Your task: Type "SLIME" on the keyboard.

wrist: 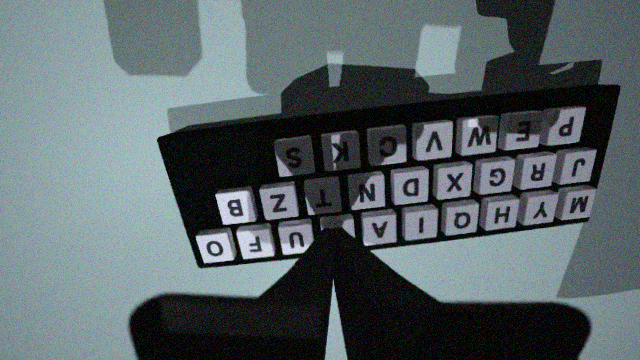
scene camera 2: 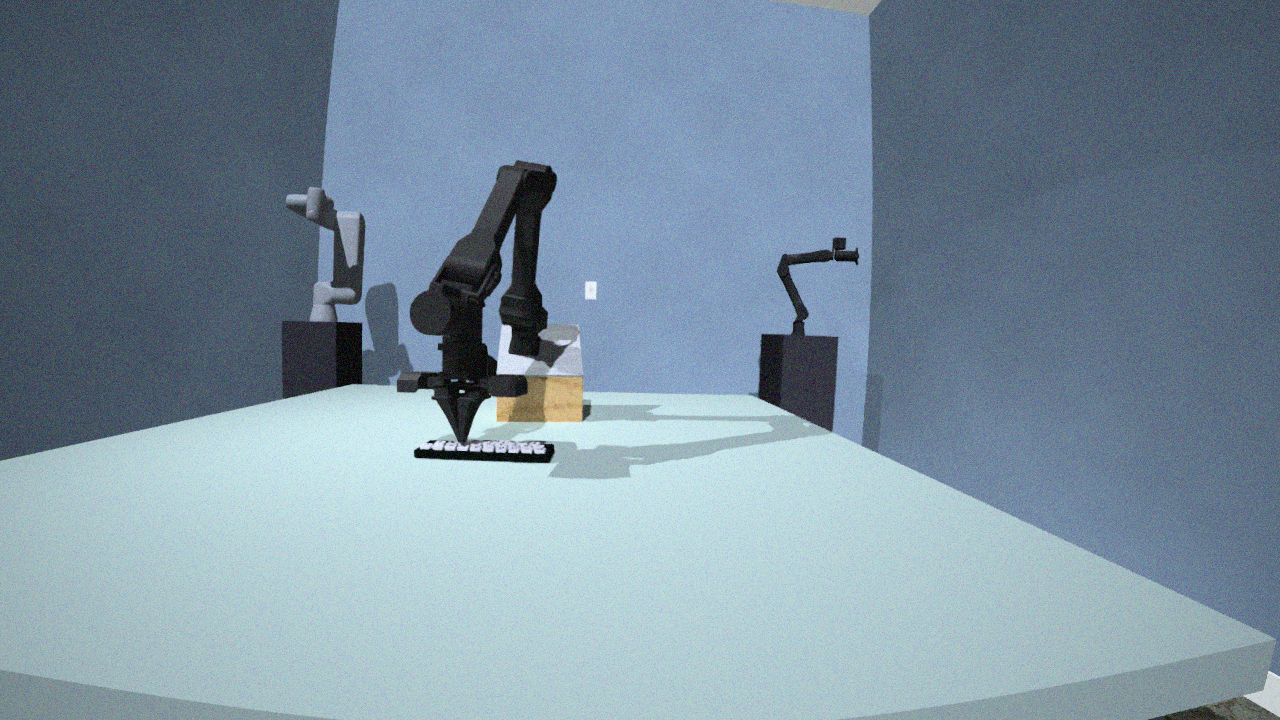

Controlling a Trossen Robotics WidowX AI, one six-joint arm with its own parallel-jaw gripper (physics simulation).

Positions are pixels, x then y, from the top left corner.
Scene:
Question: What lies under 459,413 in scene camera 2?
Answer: My gripper.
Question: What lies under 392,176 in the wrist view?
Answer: A black keyboard.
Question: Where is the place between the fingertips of my gripper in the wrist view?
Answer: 332,238

